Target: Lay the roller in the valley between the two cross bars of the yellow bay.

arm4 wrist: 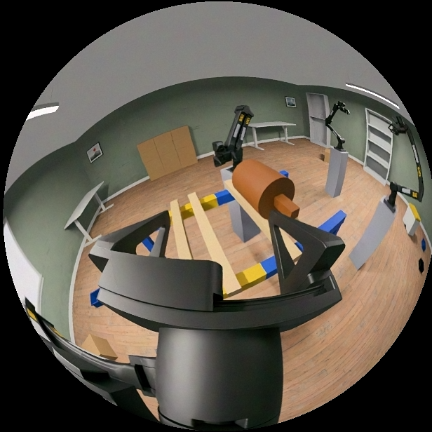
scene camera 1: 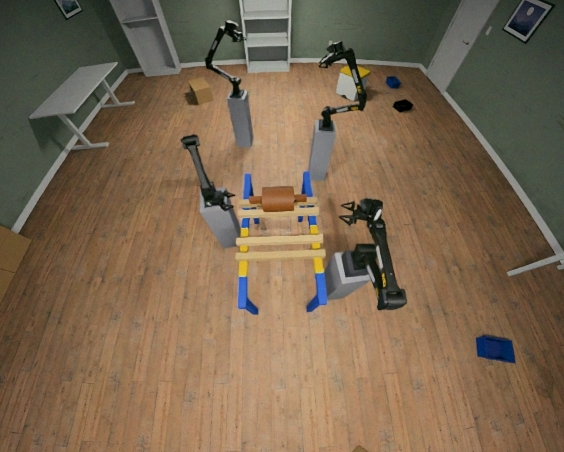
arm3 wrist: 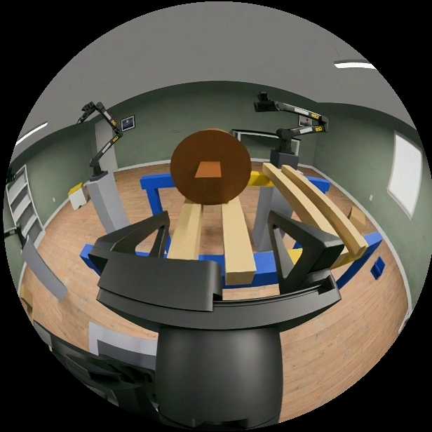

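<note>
The orange-brown roller [arm3 wrist: 210,167] [arm4 wrist: 257,186] [scene camera 1: 278,199] lies across the far pair of pale cross bars in scene camera 1, over the blue part of the rails. The yellow bay's cross bars [scene camera 1: 280,240] [scene camera 1: 280,255] [arm4 wrist: 212,237] [arm3 wrist: 295,195] lie parallel across the yellow rail sections, nothing on them. Arm3's gripper [arm3 wrist: 218,215] is open and empty, facing the roller's end. Arm4's gripper [arm4 wrist: 218,215] is open and empty, with the roller beyond its right finger. In scene camera 1 the left gripper [scene camera 1: 232,201] and right gripper [scene camera 1: 343,212] stand open beside the rails.
The blue rail frame [scene camera 1: 320,288] stands between two grey pedestals [scene camera 1: 220,222] [scene camera 1: 341,286]. Two more arms stand raised on pedestals [scene camera 1: 241,120] [scene camera 1: 322,150] at the back. A blue tray [scene camera 1: 495,349] lies on the floor at right; a cardboard box [scene camera 1: 200,91] stands at back left.
</note>
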